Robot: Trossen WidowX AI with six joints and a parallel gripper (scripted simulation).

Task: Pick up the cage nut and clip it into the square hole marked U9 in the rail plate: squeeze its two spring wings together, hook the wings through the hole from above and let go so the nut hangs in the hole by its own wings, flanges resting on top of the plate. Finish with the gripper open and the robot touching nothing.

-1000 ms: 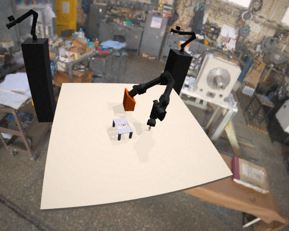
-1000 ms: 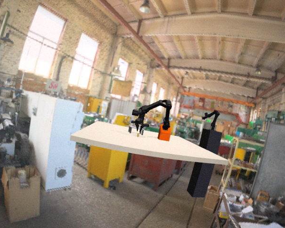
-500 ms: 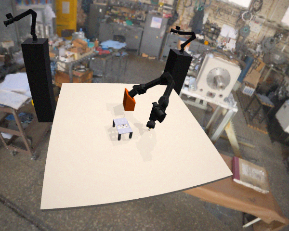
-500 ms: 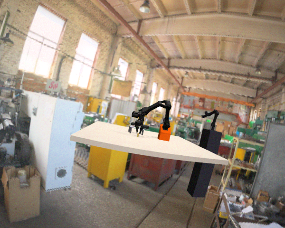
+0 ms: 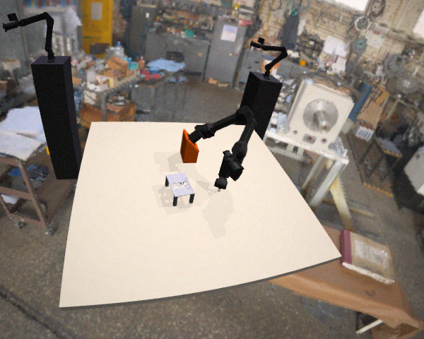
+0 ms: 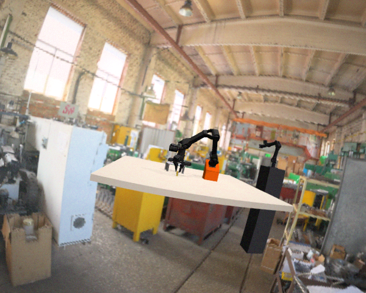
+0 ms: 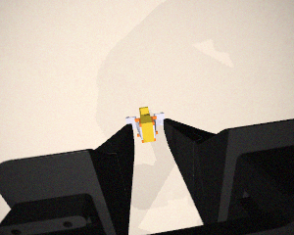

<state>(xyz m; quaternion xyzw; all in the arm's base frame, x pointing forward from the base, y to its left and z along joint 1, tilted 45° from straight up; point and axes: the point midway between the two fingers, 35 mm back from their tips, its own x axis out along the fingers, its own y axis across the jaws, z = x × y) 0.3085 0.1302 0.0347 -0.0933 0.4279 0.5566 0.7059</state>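
My gripper tip is 10 mm above the orange cage nut.
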